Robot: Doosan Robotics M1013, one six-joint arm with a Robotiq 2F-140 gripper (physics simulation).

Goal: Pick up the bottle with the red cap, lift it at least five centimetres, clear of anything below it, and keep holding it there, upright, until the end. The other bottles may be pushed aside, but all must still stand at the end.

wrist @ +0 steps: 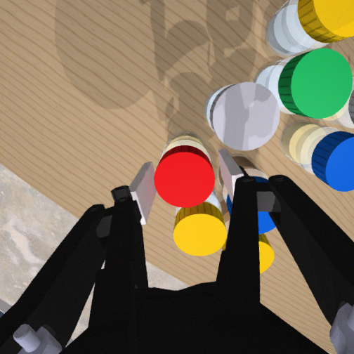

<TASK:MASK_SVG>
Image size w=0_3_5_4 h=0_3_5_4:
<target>my gripper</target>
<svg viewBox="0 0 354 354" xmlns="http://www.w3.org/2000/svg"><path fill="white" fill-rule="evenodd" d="M354 242L288 176L277 174L269 176L268 182L257 182L256 178L249 176L242 166L237 165L226 148L218 149L221 177L232 202L225 250L221 251L216 281L201 282L179 290L148 287L141 224L145 224L157 190L154 184L155 171L152 161L144 162L129 186L120 185L110 191L114 199L114 206L105 208L103 204L93 204L86 209L41 267L37 275L34 276L18 301L6 313L1 315L0 354L329 354L260 303L258 211L268 211L270 218L278 232L280 232L291 256L293 256L294 261L306 280L317 305L332 326L329 329L329 338L336 353L354 354ZM94 284L88 327L66 346Z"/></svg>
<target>green-capped bottle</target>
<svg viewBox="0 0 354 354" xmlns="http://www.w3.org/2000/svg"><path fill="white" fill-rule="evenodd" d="M343 55L331 48L313 49L261 67L254 75L252 82L262 84L273 93L277 99L280 112L318 119L329 117L343 107L350 96L352 88L352 73Z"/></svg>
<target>grey-capped bottle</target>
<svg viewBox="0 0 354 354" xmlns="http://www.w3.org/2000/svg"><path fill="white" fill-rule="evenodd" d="M215 88L204 100L203 114L211 130L216 133L216 136L225 145L235 150L252 150L260 147L273 136L280 119L280 109L277 99L268 88L252 81L243 81Z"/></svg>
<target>yellow-capped bottle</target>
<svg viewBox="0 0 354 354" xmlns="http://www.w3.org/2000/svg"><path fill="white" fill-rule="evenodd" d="M215 184L211 194L204 202L190 207L176 206L173 240L178 248L187 254L195 256L211 254L220 249L225 242L225 223L221 214L221 204Z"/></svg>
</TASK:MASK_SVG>
